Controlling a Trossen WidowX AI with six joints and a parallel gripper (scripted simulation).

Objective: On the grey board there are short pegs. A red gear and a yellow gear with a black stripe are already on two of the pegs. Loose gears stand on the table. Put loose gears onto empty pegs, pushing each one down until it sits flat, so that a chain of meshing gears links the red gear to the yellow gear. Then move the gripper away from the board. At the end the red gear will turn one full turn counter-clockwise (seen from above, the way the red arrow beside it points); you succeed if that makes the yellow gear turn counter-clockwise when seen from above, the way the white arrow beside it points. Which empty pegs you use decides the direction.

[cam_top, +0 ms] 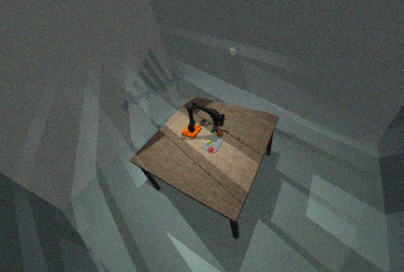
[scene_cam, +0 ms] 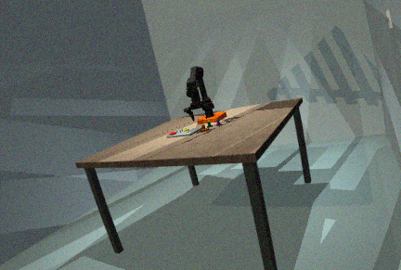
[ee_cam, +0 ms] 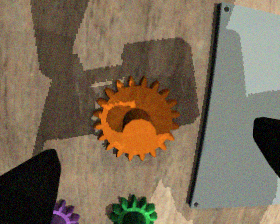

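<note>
The orange gear lies 6 cm below my gripper tip, 1 cm to the left of it and 1 cm behind it. Round my gripper tip: yellow gear: 15 cm to the right, 6 cm below, 6 cm behind; green gear: 10 cm behind, 6 cm below, 1 cm to the left; purple gear: 10 cm behind, 8 cm to the left, 6 cm below.
</note>
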